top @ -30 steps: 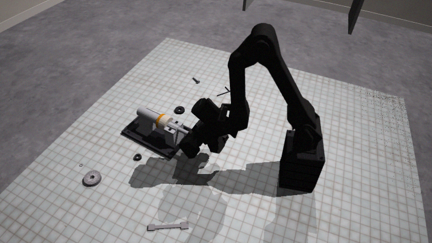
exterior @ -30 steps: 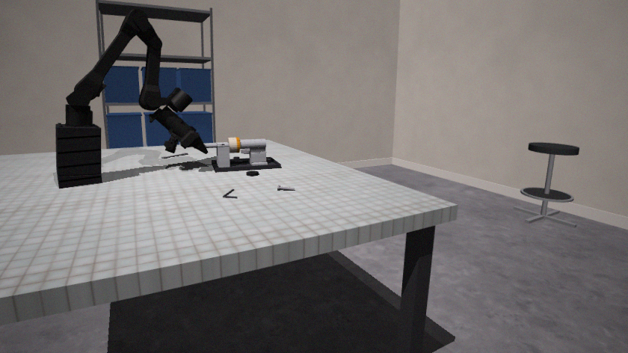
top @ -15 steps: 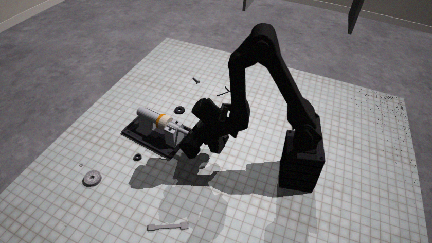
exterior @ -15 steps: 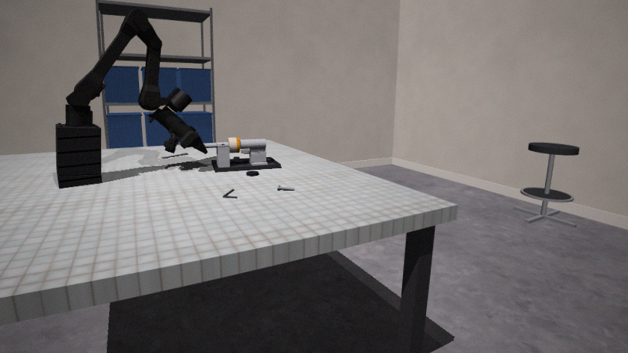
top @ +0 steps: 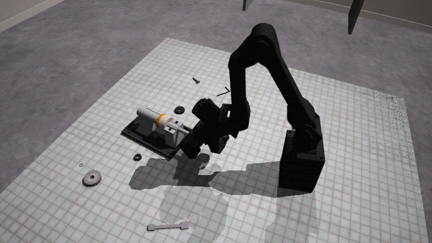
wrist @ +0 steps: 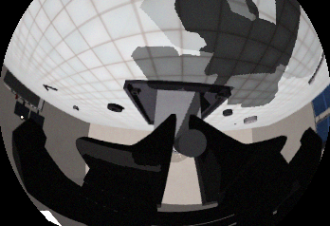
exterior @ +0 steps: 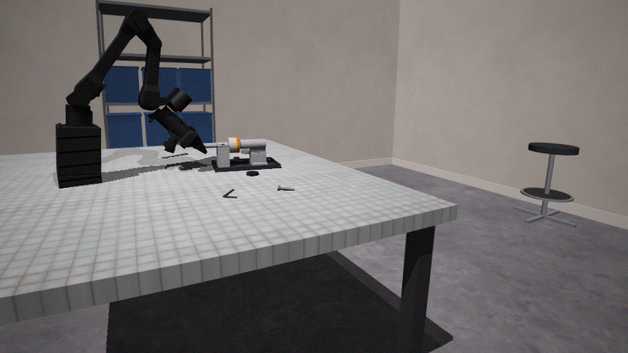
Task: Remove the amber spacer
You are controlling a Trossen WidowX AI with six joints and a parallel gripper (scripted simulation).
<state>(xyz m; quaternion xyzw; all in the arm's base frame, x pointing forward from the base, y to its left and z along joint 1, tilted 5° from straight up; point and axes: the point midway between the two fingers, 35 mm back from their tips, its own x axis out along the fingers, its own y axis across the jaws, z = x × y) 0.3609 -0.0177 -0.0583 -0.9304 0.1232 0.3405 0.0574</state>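
Now: the grey shaft 6 cm ahead of my hand and 2 cm to the right of it. The rest, counted from my hand: amber spacer 13 cm ahead, 4 cm to the right; then grey disc 29 cm ahead, 21 cm to the left, 7 cm below; then screw 10 cm ahead, 39 cm to the right, 7 cm below.
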